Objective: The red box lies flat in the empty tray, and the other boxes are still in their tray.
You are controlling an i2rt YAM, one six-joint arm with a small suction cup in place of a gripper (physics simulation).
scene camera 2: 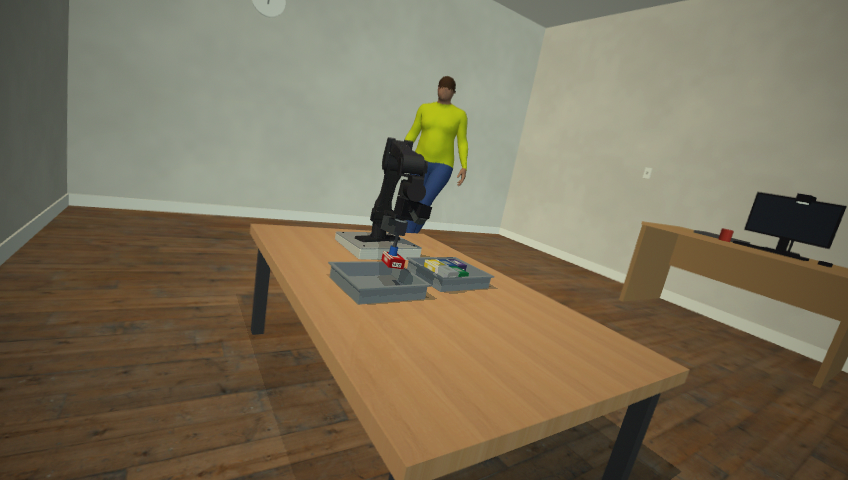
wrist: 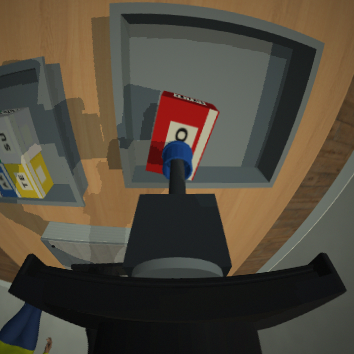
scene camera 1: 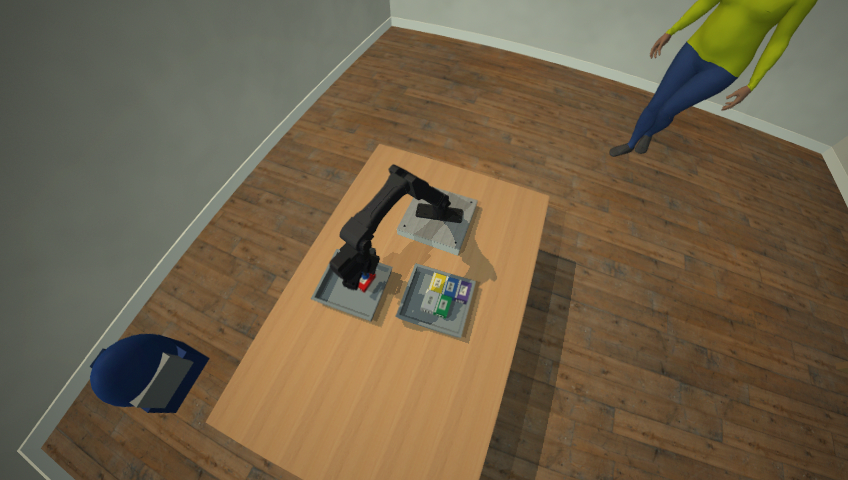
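Seen in the pictures: hand, its tool point: (scene camera 2: pixel 391 257) (wrist: pixel 176 149) (scene camera 1: pixel 365 276); arm's base, origin of its link: (scene camera 2: pixel 378 239) (wrist: pixel 107 267) (scene camera 1: pixel 439 213).
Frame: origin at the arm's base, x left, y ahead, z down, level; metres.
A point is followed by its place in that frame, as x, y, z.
Note:
The red box (scene camera 1: pixel 366 283) {-0.211, 0.391, -0.057} (scene camera 2: pixel 394 261) {-0.248, 0.406, -0.050} (wrist: pixel 165 112) {-0.216, 0.404, -0.057} hangs roughly level from my blue suction cup (scene camera 1: pixel 365 275) {-0.223, 0.362, -0.047} (scene camera 2: pixel 393 251) (wrist: pixel 178 155), above the floor of the otherwise empty grey tray (scene camera 1: pixel 351 301) {-0.274, 0.440, 0.042} (scene camera 2: pixel 392 294) {-0.302, 0.483, 0.022} (wrist: pixel 200 55) {-0.267, 0.450, 0.042}, near its robot side. In the wrist view the box is turned slightly against the tray walls. The other grey tray (scene camera 1: pixel 452 324) {0.123, 0.456, 0.043} (scene camera 2: pixel 470 283) {0.051, 0.488, 0.021} (wrist: pixel 62 129) {-0.067, 0.383, 0.019} holds the yellow box (scene camera 1: pixel 438 281) {0.044, 0.311, 0.001} (wrist: pixel 39 172) {0.016, 0.318, 0.021}, blue box (scene camera 1: pixel 451 286) {0.096, 0.322, 0.002} (wrist: pixel 6 185) {0.090, 0.313, 0.001}, purple box (scene camera 1: pixel 463 291) {0.144, 0.335, 0.001}, white box (scene camera 1: pixel 430 300) {0.026, 0.393, -0.002} (wrist: pixel 20 135) {0.001, 0.391, 0.009} and green box (scene camera 1: pixel 443 305) {0.077, 0.402, 0.003}.
The arm stands on a light base plate (scene camera 1: pixel 410 226) {-0.110, 0.089, -0.001} (scene camera 2: pixel 371 253) {-0.117, 0.120, 0.021} (wrist: pixel 90 235) {-0.012, 0.141, 0.015} behind the trays. A narrow strip of wooden table separates the trays. A person (scene camera 1: pixel 731 35) (scene camera 2: pixel 440 130) stands beyond the table. A desk (scene camera 2: pixel 743 261) with a monitor (scene camera 2: pixel 794 220) is at the right.

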